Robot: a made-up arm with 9 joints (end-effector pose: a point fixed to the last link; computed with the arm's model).
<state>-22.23 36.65 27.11 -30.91 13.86 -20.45 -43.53 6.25 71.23</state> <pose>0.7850 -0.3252 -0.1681 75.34 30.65 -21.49</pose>
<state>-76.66 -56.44 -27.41 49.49 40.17 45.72 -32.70 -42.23 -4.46</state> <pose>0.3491 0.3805 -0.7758 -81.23 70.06 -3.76</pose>
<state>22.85 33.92 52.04 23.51 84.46 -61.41 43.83 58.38 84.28</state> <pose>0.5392 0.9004 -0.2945 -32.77 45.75 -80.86</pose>
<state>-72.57 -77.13 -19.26 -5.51 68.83 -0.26 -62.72 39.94 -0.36</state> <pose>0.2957 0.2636 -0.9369 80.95 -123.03 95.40</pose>
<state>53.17 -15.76 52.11 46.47 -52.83 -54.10 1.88 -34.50 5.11</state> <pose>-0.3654 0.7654 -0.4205 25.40 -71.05 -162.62</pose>
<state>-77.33 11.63 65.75 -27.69 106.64 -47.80 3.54 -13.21 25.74</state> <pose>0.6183 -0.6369 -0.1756 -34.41 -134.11 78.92</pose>
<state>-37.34 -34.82 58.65 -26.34 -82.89 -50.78 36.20 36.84 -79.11</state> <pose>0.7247 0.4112 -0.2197 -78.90 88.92 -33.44</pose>
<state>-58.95 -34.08 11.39 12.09 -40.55 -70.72 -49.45 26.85 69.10</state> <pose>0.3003 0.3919 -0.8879 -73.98 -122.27 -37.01</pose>
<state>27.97 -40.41 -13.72 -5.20 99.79 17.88 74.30 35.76 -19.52</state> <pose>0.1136 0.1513 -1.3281 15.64 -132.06 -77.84</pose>
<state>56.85 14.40 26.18 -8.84 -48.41 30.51 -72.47 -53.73 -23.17</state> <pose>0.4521 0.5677 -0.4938 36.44 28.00 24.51</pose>
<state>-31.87 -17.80 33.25 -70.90 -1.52 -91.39 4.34 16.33 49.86</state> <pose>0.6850 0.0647 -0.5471 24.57 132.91 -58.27</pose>
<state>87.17 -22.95 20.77 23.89 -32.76 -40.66 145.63 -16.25 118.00</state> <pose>-0.6079 0.2118 -0.5109 -128.48 6.15 100.75</pose>
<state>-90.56 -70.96 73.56 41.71 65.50 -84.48 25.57 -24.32 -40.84</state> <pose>0.6102 0.9457 -0.0423 -104.81 19.95 47.10</pose>
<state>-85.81 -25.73 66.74 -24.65 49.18 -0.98 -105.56 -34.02 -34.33</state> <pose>0.6748 -0.2979 -0.3754 44.32 57.43 -81.06</pose>
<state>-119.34 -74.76 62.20 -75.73 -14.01 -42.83 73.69 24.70 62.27</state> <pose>0.6181 -0.1270 -0.2817 -65.99 -108.39 122.75</pose>
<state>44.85 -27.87 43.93 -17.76 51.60 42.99 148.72 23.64 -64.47</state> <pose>-0.0335 0.9419 -0.6227 -42.93 47.75 120.92</pose>
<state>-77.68 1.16 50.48 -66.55 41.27 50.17 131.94 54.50 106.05</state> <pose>0.6395 -0.4474 -0.0690 71.88 42.86 92.80</pose>
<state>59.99 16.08 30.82 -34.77 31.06 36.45 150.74 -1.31 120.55</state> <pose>0.1220 1.0284 -0.2610 -31.33 -33.40 -84.63</pose>
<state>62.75 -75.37 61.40 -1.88 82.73 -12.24 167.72 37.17 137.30</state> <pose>-0.7685 -0.3188 -0.3925 -85.49 -73.08 108.40</pose>
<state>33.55 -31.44 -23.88 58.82 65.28 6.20 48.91 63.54 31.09</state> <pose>-0.3497 0.0059 -0.9195 -91.80 -37.63 -30.65</pose>
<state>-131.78 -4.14 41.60 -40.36 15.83 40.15 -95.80 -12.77 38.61</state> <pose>-0.2117 -0.4337 -0.1922 26.16 -40.13 -96.23</pose>
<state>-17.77 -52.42 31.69 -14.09 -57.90 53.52 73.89 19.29 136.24</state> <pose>0.1331 0.2018 -0.6248 75.60 30.50 -50.10</pose>
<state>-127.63 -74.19 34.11 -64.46 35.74 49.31 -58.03 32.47 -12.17</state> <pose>0.5244 -0.0853 -0.1511 54.66 82.26 -143.60</pose>
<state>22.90 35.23 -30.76 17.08 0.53 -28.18 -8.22 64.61 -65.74</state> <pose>1.0629 0.1104 -0.6574 80.18 -82.08 72.08</pose>
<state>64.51 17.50 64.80 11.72 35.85 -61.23 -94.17 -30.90 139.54</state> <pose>-0.5171 0.7986 -0.4483 -87.09 -97.37 -21.12</pose>
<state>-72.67 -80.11 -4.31 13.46 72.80 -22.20 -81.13 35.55 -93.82</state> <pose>-0.0723 0.5142 -1.1448 116.63 -58.72 -22.38</pose>
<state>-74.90 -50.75 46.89 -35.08 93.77 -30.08 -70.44 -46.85 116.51</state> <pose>0.3109 0.0882 -0.8404 92.99 65.53 -27.66</pose>
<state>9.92 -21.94 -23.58 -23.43 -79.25 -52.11 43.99 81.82 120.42</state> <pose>0.2759 0.2008 -0.6297 38.55 79.79 -24.90</pose>
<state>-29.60 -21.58 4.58 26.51 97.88 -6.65 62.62 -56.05 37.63</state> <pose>0.3373 0.4127 -1.2331 142.76 -6.69 13.31</pose>
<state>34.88 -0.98 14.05 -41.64 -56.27 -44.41 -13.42 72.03 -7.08</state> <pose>0.5755 0.6375 -0.4549 -75.53 126.22 -18.58</pose>
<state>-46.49 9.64 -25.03 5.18 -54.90 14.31 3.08 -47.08 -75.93</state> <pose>0.6003 -0.3177 -0.3243 -94.24 39.57 -138.54</pose>
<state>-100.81 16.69 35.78 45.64 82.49 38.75 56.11 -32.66 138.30</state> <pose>0.7439 -0.5300 -0.0065 1.14 56.27 -83.65</pose>
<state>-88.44 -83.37 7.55 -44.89 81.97 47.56 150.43 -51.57 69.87</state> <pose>0.6191 0.4134 -1.0752 78.11 30.98 78.77</pose>
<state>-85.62 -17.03 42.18 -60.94 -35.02 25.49 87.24 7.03 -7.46</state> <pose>0.4473 -0.2476 0.0751 -43.25 -45.73 98.03</pose>
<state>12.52 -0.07 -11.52 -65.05 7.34 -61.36 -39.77 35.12 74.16</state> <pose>0.6173 0.0638 -0.4785 48.04 77.01 -53.62</pose>
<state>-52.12 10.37 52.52 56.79 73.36 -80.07 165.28 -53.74 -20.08</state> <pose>0.4679 0.3649 -0.5435 99.31 97.80 -31.84</pose>
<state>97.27 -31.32 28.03 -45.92 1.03 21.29 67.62 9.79 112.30</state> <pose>-0.3012 0.2057 -0.3439 -19.14 24.75 49.89</pose>
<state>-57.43 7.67 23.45 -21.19 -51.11 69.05 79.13 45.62 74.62</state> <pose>0.3977 -0.0854 -0.1721 -112.31 66.50 111.37</pose>
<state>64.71 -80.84 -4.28 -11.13 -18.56 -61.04 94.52 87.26 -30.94</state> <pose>-0.4676 -0.5728 -0.6488 -80.28 -85.25 -34.90</pose>
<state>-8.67 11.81 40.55 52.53 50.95 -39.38 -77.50 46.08 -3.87</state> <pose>0.6805 0.6033 -0.7408 59.64 -158.36 -4.59</pose>
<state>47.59 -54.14 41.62 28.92 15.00 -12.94 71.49 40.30 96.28</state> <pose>-0.5872 0.2699 -0.4475 -80.37 78.67 32.02</pose>
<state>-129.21 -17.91 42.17 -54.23 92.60 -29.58 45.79 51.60 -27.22</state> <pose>-0.0860 -0.6705 -0.5914 4.79 -37.64 -20.19</pose>
